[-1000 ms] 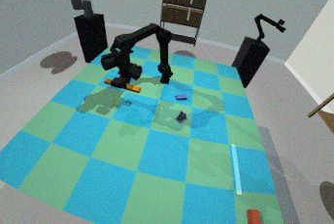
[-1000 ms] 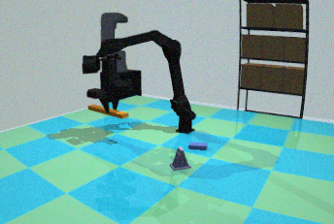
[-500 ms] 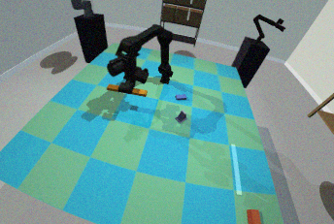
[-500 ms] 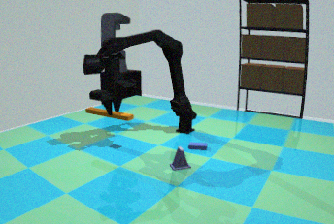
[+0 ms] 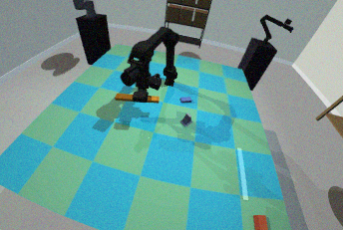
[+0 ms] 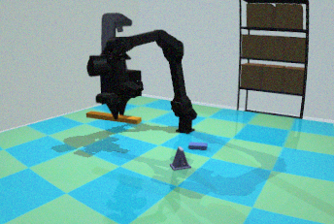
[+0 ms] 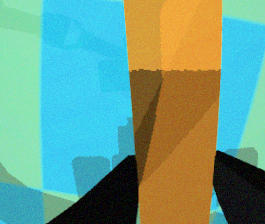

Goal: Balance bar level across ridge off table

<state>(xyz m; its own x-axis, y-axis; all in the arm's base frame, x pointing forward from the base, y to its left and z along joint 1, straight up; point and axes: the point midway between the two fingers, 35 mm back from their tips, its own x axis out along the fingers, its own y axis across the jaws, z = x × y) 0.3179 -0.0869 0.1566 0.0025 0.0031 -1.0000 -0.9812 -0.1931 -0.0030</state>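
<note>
The purple ridge lies 24 cm to the left of my gripper tip, 9 cm below it and 1 cm behind it. Round my gripper tip: red block (59 cm to the left, 42 cm ahead, 11 cm below); then orange bar (3 cm to the right, 1 cm ahead); then small blue block (22 cm to the left, 17 cm behind, 11 cm below).
</note>
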